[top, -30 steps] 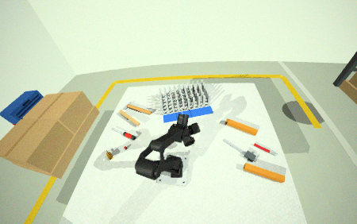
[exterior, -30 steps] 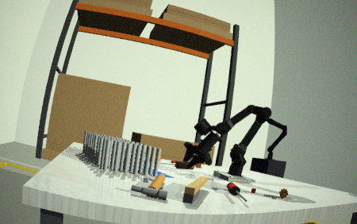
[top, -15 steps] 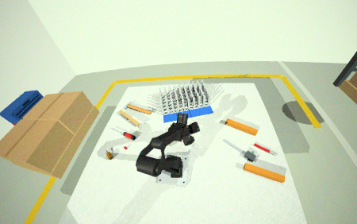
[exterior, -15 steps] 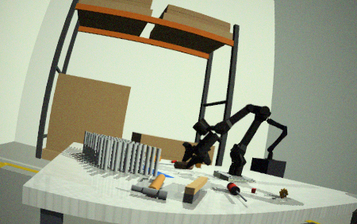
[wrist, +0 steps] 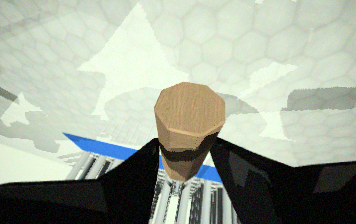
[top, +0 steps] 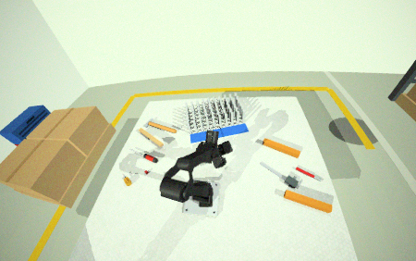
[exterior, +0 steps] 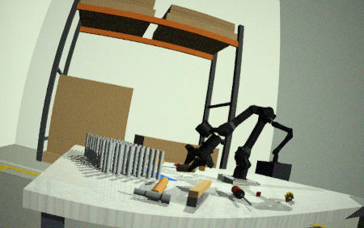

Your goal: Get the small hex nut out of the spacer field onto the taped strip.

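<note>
My gripper tip is 180 mm short of the blue taped strip, 40 mm above it and 10 mm to the left of it. Also, from my gripper tip: tiny red piece (430 mm to the left, 110 mm behind, 30 mm below); red screwdriver (510 mm to the right, 180 mm behind, 30 mm below); tool with thin metal rod (100 mm ahead, 20 mm to the left, 10 mm below).
</note>
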